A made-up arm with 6 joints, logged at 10 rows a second.
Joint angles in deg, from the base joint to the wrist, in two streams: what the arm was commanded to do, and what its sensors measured. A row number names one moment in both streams.
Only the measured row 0 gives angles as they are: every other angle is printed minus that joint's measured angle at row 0.
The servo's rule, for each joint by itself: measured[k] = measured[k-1] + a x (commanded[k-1-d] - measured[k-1]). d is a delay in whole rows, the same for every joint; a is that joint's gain. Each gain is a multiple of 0.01, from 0.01 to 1. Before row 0 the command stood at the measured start. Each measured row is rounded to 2 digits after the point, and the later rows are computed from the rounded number. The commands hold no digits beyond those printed.
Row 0, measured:
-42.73 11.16 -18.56 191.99 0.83 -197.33
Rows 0 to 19, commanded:
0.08 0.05 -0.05 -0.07 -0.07 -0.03
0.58 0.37 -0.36 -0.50 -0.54 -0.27
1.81 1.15 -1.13 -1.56 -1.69 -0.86
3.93 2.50 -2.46 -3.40 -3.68 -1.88
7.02 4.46 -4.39 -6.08 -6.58 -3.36
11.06 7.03 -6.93 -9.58 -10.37 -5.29
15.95 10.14 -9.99 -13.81 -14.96 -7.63
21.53 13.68 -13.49 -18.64 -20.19 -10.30
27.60 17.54 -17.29 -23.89 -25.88 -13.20
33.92 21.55 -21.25 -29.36 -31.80 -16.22
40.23 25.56 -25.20 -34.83 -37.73 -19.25
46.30 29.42 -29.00 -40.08 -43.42 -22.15
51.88 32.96 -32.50 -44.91 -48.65 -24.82
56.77 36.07 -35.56 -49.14 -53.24 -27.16
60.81 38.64 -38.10 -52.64 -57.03 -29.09
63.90 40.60 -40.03 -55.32 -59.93 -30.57
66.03 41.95 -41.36 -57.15 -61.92 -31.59
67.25 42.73 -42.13 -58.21 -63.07 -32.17
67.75 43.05 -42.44 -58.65 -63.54 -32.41
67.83 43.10 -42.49 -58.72 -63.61 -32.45
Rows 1 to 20, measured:
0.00 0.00 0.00 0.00 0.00 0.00
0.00 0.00 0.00 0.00 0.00 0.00
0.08 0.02 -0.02 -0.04 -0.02 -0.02
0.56 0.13 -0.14 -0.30 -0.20 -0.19
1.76 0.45 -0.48 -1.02 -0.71 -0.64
3.84 1.09 -1.15 -2.38 -1.72 -1.47
6.89 2.13 -2.25 -4.49 -3.37 -2.74
10.89 3.65 -3.84 -7.39 -5.75 -4.45
15.75 5.66 -5.93 -11.05 -8.88 -6.58
21.30 8.15 -8.50 -15.38 -12.73 -9.07
27.35 11.06 -11.49 -20.23 -17.20 -11.84
33.66 14.31 -14.81 -25.43 -22.16 -14.77
39.97 17.80 -18.34 -30.79 -27.45 -17.77
46.05 21.40 -21.96 -36.09 -32.88 -20.70
51.65 24.98 -25.54 -41.12 -38.24 -23.46
56.57 28.42 -28.95 -45.69 -43.34 -25.94
60.64 31.59 -32.06 -49.65 -47.99 -28.05
63.77 34.38 -34.77 -52.88 -52.05 -29.74
65.94 36.73 -37.01 -55.31 -55.41 -30.98
67.20 38.59 -38.75 -56.96 -58.01 -31.78
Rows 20 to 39, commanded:
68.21 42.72 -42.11 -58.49 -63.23 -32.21
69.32 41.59 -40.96 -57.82 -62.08 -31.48
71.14 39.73 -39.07 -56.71 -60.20 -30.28
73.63 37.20 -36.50 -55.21 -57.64 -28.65
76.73 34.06 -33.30 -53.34 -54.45 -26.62
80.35 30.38 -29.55 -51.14 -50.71 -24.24
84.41 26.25 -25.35 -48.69 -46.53 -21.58
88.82 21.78 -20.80 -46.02 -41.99 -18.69
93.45 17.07 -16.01 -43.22 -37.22 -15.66
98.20 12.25 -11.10 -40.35 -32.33 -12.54
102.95 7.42 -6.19 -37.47 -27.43 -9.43
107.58 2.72 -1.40 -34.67 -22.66 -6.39
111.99 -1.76 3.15 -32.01 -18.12 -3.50
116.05 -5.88 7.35 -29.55 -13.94 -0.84
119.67 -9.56 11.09 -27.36 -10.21 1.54
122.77 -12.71 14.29 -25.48 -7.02 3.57
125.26 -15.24 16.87 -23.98 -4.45 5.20
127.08 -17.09 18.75 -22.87 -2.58 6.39
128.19 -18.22 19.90 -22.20 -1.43 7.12
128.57 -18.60 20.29 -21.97 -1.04 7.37
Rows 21 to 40, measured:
67.73 39.97 -40.00 -57.92 -59.89 -32.20
67.83 40.94 -40.85 -58.38 -61.15 -32.37
68.19 41.49 -41.28 -58.44 -61.86 -32.26
69.27 41.52 -41.17 -58.09 -61.93 -31.74
71.07 40.97 -40.46 -57.30 -61.34 -30.76
73.53 39.80 -39.11 -56.11 -60.08 -29.35
76.60 38.02 -37.13 -54.53 -58.17 -27.52
80.20 35.65 -34.55 -52.60 -55.63 -25.32
84.24 32.74 -31.42 -50.37 -52.54 -22.81
88.64 29.34 -27.81 -47.89 -48.95 -20.05
93.26 25.54 -23.80 -45.23 -44.96 -17.11
98.00 21.42 -19.48 -42.45 -40.67 -14.05
102.75 17.08 -14.96 -39.61 -36.17 -10.95
107.39 12.63 -10.35 -36.79 -31.58 -7.89
111.81 8.17 -5.76 -34.07 -27.00 -4.95
115.88 3.81 -1.30 -31.49 -22.56 -2.20
119.52 -0.33 2.91 -29.14 -18.36 0.31
122.64 -4.17 6.78 -27.05 -14.50 2.49
125.16 -7.60 10.21 -25.30 -11.08 4.31
127.00 -10.54 13.11 -23.91 -8.19 5.70

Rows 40 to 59, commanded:
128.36 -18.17 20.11 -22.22 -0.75 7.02
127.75 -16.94 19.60 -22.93 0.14 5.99
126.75 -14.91 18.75 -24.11 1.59 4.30
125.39 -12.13 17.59 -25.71 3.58 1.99
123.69 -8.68 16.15 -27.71 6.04 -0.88
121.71 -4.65 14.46 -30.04 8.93 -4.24
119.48 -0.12 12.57 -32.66 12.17 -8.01
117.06 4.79 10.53 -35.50 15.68 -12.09
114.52 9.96 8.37 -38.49 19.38 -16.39
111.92 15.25 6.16 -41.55 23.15 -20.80
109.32 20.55 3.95 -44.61 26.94 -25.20
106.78 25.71 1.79 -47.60 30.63 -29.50
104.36 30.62 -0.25 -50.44 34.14 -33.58
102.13 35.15 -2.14 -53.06 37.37 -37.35
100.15 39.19 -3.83 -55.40 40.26 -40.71
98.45 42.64 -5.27 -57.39 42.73 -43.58
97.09 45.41 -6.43 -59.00 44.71 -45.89
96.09 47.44 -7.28 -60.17 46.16 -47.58
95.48 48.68 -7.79 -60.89 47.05 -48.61
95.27 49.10 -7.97 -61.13 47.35 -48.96
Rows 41 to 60, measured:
128.14 -12.92 15.42 -22.94 -5.89 6.65
128.55 -14.68 17.08 -22.39 -4.24 7.13
128.37 -15.76 18.11 -22.29 -3.05 7.06
127.77 -16.13 18.62 -22.65 -1.97 6.34
126.79 -15.75 18.66 -23.48 -0.76 4.97
125.45 -14.63 18.30 -24.75 0.72 2.97
123.76 -12.79 17.57 -26.44 2.53 0.39
121.79 -10.27 16.51 -28.49 4.71 -2.71
119.57 -7.12 15.17 -30.87 7.25 -6.26
117.16 -3.43 13.59 -33.51 10.12 -10.17
114.63 0.72 11.82 -36.35 13.27 -14.34
112.03 5.22 9.90 -39.31 16.63 -18.67
109.43 9.97 7.88 -42.33 20.14 -23.05
106.89 14.85 5.81 -45.33 23.71 -27.37
104.46 19.74 3.75 -48.24 27.26 -31.53
102.22 24.52 1.75 -50.99 30.70 -35.43
100.23 29.07 -0.15 -53.50 33.95 -38.97
98.52 33.28 -1.89 -55.72 36.94 -42.06
97.15 37.04 -3.43 -57.59 39.58 -44.63
96.13 40.26 -4.74 -59.06 41.82 -46.61

